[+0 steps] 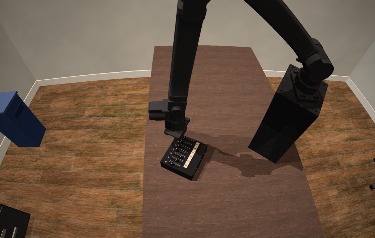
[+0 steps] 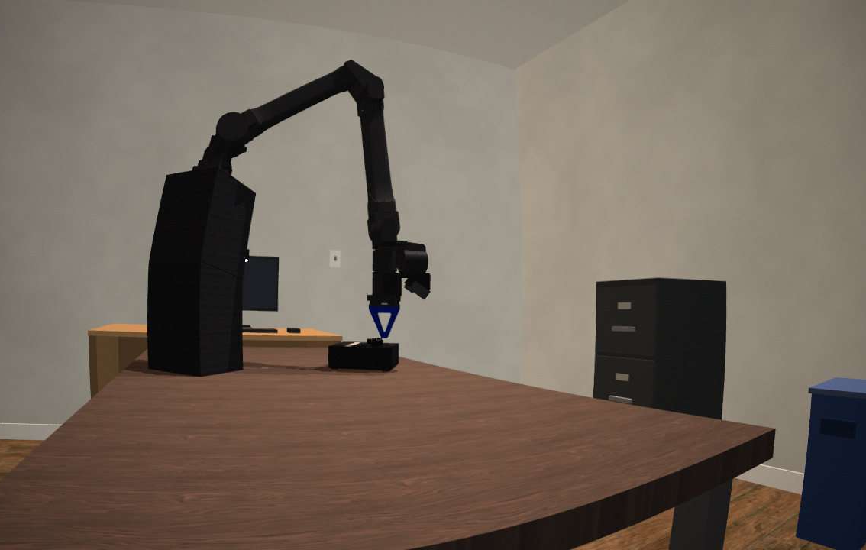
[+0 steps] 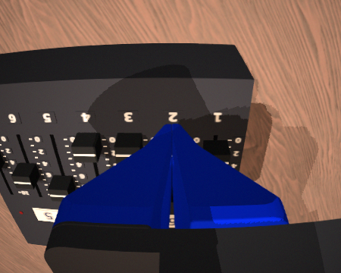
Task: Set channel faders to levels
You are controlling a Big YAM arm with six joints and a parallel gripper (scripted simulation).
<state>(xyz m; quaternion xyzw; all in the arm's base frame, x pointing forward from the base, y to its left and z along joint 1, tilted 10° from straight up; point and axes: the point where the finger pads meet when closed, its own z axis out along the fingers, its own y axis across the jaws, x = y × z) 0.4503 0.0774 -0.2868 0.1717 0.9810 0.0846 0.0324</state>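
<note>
Now: hand 20 mm past the fader 2, 10 mm to the right of it and 20 mm above it. From my hand the other things lie so: fader 4: 50 mm to the left, 20 mm below; fader 1: 30 mm behind, 10 mm to the right, 20 mm below; fader 3: 10 mm behind, 30 mm to the left, 20 mm below.
</note>
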